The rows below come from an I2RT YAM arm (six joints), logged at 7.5 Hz.
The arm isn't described. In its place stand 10 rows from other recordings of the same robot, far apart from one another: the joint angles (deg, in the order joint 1, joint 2, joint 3, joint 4, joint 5, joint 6), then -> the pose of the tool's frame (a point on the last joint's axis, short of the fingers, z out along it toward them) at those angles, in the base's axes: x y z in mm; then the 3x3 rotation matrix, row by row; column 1 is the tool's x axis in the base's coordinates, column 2 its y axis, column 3 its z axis.
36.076, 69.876, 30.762, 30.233, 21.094, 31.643 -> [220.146, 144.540, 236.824], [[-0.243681, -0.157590, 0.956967], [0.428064, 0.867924, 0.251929], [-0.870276, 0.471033, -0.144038]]
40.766, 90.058, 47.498, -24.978, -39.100, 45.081 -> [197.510, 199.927, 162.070], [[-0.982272, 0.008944, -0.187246], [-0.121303, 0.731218, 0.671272], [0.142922, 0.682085, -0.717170]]
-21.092, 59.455, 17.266, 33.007, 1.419, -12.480 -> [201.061, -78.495, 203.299], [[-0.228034, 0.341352, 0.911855], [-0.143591, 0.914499, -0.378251], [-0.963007, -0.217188, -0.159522]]
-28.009, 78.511, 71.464, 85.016, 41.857, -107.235 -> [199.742, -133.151, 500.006], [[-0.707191, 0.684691, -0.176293], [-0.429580, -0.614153, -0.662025], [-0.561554, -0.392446, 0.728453]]
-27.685, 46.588, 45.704, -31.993, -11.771, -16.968 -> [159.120, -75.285, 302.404], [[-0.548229, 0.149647, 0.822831], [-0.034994, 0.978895, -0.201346], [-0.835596, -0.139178, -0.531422]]
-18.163, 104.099, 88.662, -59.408, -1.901, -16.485 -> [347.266, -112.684, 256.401], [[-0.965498, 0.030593, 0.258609], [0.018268, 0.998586, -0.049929], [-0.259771, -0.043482, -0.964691]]
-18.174, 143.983, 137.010, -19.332, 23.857, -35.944 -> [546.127, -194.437, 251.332], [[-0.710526, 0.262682, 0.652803], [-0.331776, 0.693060, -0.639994], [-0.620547, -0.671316, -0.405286]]
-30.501, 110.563, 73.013, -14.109, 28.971, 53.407 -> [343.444, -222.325, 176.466], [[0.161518, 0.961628, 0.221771], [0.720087, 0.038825, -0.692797], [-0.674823, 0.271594, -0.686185]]
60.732, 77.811, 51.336, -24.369, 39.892, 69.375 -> [154.014, 228.110, 237.474], [[-0.574653, 0.188782, 0.796326], [0.443415, 0.889655, 0.109075], [-0.687864, 0.415783, -0.594952]]
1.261, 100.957, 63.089, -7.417, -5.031, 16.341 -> [377.274, 11.428, 191.877], [[-0.705268, 0.119656, 0.698771], [0.264813, 0.958773, 0.103097], [-0.657626, 0.257755, -0.707878]]
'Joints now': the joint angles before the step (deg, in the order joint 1, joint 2, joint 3, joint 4, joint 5, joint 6). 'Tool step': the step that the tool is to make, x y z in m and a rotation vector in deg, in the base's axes. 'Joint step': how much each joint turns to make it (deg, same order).
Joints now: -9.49, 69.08, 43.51, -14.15, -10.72, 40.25
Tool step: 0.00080, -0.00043, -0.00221, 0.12, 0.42, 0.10
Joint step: -0.09, 0.44, -0.09, 0.08, -0.18, -0.09
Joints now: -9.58, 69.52, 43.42, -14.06, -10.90, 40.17
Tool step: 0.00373, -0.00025, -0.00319, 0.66, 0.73, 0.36
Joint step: 0.00, 1.32, 0.35, 0.17, -0.62, 0.17
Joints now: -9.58, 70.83, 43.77, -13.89, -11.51, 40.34
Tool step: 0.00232, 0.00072, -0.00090, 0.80, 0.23, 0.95
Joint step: 0.09, 0.71, 0.35, 0.00, -1.14, 0.00
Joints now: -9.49, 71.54, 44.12, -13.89, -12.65, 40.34
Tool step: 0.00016, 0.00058, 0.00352, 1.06, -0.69, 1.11
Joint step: -0.09, -0.26, 0.44, -0.17, -1.67, 0.09
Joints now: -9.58, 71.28, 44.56, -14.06, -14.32, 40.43
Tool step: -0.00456, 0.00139, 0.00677, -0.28, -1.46, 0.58
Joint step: 0.09, -1.84, -0.09, -0.36, -0.35, -0.35
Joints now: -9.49, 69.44, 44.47, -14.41, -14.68, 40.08
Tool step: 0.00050, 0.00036, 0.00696, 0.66, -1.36, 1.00
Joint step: -0.09, -0.45, 0.88, -0.09, -1.40, 0.00
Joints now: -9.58, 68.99, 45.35, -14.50, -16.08, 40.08
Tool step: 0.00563, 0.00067, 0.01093, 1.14, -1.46, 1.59
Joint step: 0.09, 0.71, 2.46, -0.45, -2.03, 0.18
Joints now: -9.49, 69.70, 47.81, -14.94, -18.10, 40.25
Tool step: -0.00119, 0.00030, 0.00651, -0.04, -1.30, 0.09
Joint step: 0.00, -0.79, 0.53, -0.01, -0.18, 0.09
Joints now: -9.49, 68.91, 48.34, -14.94, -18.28, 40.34
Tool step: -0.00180, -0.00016, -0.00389, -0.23, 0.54, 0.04
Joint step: -0.09, -0.18, -0.79, 0.00, 0.08, -0.35
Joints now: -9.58, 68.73, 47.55, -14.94, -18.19, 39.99
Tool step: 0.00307, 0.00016, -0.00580, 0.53, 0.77, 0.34
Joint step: 0.09, 1.14, -0.36, 0.70, -0.44, 0.18
